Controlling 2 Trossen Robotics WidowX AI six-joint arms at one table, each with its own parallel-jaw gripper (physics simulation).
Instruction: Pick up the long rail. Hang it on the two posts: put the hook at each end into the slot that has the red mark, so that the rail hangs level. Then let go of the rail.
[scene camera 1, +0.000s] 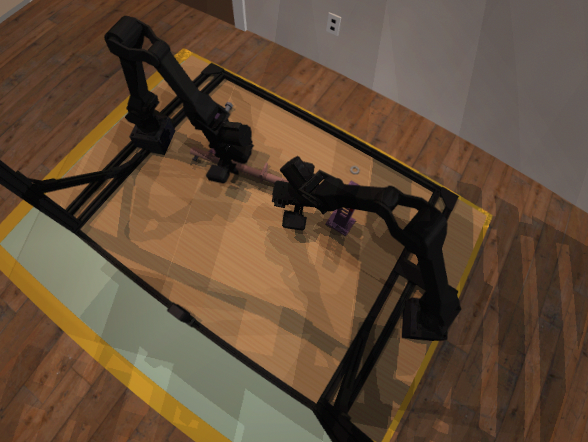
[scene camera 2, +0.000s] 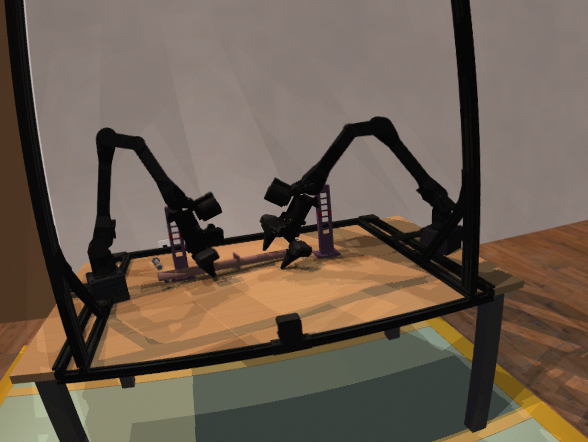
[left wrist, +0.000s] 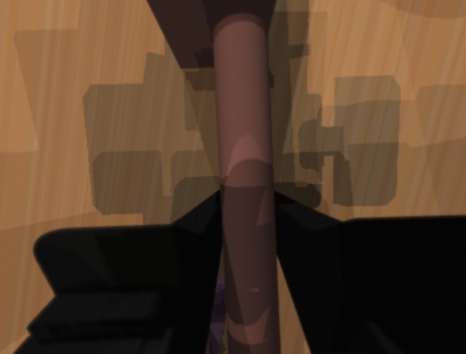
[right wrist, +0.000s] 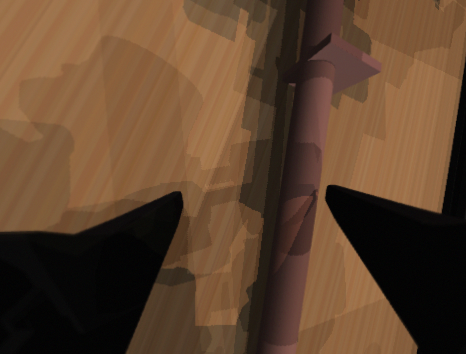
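Pixels of known places: left gripper, fingertip midpoint: (scene camera 1: 239, 171) (scene camera 2: 213, 275) (left wrist: 243, 196); right gripper, fingertip midpoint: (scene camera 2: 272, 259) (right wrist: 252, 195); left arm's base at its link origin: (scene camera 1: 149, 126) (scene camera 2: 104, 273); right arm's base at its link origin: (scene camera 1: 429, 318).
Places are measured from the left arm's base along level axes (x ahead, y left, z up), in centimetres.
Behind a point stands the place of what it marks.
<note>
The long pinkish rail (scene camera 1: 248, 171) @[x 34.2, y -7.2, z -3.9 cm] (scene camera 2: 225, 264) @[x 34.2, y -7.5, z -4.4 cm] (left wrist: 243, 110) @[x 34.6, y -6.3, z -3.7 cm] (right wrist: 312, 115) @[x 42.5, y -8.2, z -4.2 cm] lies low along the table, with a square plate near its middle. My left gripper (scene camera 1: 227, 170) (scene camera 2: 212, 267) @[x 30.6, y -5.8, z -7.3 cm] (left wrist: 243, 196) @[x 30.6, y -5.8, z -7.3 cm] is shut on the rail, one finger against each side. My right gripper (scene camera 2: 275, 257) @[x 47.5, y -11.9, z -5.4 cm] (right wrist: 252, 195) @[x 47.5, y -11.9, z -5.4 cm] is open, its fingertips on either side of the rail without gripping it; the rail is nearer the fingertip at the right of the right wrist view. The purple right post (scene camera 1: 342, 222) @[x 64.5, y -17.6, z -3.9 cm] (scene camera 2: 325, 237) @[x 63.5, y -17.2, z -1.6 cm] and left post (scene camera 2: 176, 250) @[x 22.3, y -0.8, z 1.4 cm] stand upright with red-marked slots. The arms partly hide the rail and left post.
A small grey ring (scene camera 1: 354, 170) @[x 66.3, y 1.8, z -7.1 cm] lies beyond the right post. A small grey-blue piece (scene camera 1: 229, 106) @[x 20.7, y 17.5, z -5.7 cm] (scene camera 2: 157, 263) @[x 19.5, y 13.8, z -5.7 cm] is near the left post. A black frame (scene camera 1: 320, 130) @[x 53.5, y 16.3, z -6.9 cm] (scene camera 2: 467, 150) @[x 66.1, y -66.3, z 26.6 cm] surrounds the wooden table (scene camera 1: 240, 250) @[x 37.7, y -30.9, z -7.4 cm] (scene camera 2: 260, 305) @[x 30.7, y -32.9, z -7.4 cm].
</note>
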